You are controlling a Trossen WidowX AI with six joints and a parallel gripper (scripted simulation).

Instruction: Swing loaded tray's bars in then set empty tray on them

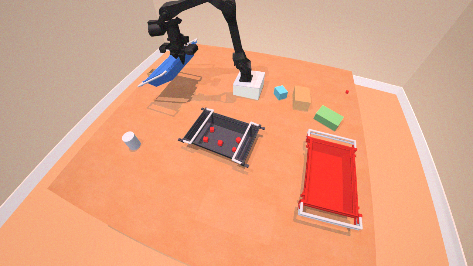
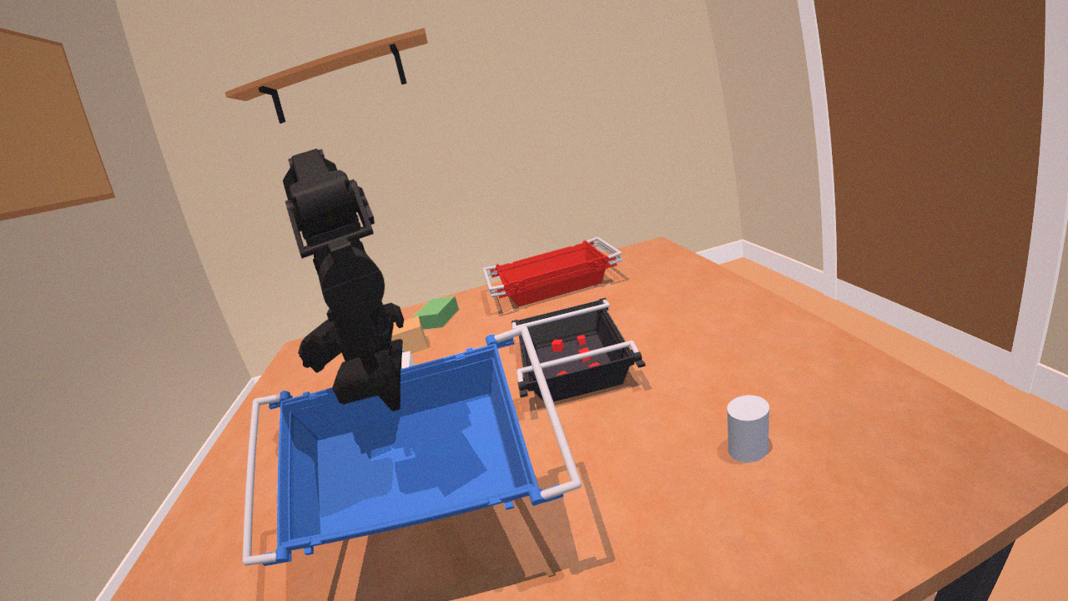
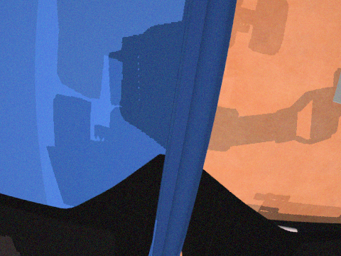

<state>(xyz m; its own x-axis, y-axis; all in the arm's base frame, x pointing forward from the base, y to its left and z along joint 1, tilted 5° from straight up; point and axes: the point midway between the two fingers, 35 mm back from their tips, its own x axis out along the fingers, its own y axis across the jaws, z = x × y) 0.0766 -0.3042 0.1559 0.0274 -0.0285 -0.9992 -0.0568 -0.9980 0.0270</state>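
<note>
Right now the blue tray is 80 mm to the right of my gripper tip and 10 mm below it. Round my gripper tip: brown box: 70 mm behind, 270 mm to the right, 160 mm below; then cyan cube: 80 mm behind, 510 mm to the left, 150 mm below; then grey cylinder: 410 mm ahead, 100 mm to the right, 140 mm below.
</note>
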